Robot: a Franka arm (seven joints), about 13 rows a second.
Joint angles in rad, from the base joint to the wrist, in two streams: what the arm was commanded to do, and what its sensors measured. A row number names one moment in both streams.
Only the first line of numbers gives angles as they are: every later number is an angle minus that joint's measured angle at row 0.
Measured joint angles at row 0:
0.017, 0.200, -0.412, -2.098, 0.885, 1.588, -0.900
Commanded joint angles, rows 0 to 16:
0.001, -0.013, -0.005, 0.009, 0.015, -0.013, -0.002
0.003, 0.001, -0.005, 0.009, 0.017, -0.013, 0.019
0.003, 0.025, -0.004, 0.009, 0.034, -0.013, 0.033
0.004, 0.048, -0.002, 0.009, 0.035, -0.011, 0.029
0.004, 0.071, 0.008, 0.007, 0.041, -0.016, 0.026
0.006, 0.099, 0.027, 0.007, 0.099, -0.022, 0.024
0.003, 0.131, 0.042, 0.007, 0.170, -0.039, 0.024
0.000, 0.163, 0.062, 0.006, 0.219, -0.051, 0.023
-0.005, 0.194, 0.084, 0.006, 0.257, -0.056, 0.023
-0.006, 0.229, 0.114, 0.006, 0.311, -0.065, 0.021
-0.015, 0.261, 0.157, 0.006, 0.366, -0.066, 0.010
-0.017, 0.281, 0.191, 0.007, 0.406, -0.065, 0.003
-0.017, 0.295, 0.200, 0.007, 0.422, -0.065, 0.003
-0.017, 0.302, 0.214, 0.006, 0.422, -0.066, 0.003
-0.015, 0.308, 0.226, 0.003, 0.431, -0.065, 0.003
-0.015, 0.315, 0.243, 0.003, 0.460, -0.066, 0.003
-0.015, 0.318, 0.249, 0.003, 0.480, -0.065, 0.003
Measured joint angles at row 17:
-0.001, 0.310, 0.230, -0.008, 0.437, -0.043, 0.004
